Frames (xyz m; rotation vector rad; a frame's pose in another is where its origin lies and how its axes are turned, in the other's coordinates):
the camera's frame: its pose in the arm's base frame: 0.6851 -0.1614 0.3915 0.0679 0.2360 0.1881
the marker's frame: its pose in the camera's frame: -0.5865 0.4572 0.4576 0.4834 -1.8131 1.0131
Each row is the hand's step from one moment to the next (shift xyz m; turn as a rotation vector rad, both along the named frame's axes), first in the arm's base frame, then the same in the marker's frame.
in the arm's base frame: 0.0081 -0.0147 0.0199 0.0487 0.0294 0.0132
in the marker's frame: 0.0177 -0.0177 0.0071 0.0004 -0.0319 -0.0489
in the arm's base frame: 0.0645 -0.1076 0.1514 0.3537 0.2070 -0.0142
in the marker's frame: 0.1338 -0.1355 0.0490 -0.1038 -0.2119 -0.3354
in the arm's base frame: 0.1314 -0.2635 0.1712 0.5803 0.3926 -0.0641
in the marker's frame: 0.1404 -0.2677 0.1570 -0.2110 -0.3155 -0.5924
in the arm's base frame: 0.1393 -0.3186 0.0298 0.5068 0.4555 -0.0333
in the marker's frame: 0.0025 -0.2702 0.2209 -0.1649 -0.2297 -0.6209
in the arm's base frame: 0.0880 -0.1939 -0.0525 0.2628 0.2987 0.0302
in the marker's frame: -0.0678 -0.1527 0.1421 -0.0408 -0.1009 -0.3839
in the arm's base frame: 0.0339 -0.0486 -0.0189 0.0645 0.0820 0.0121
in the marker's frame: -0.0254 -0.0474 0.0313 -0.0057 -0.0218 -0.1026
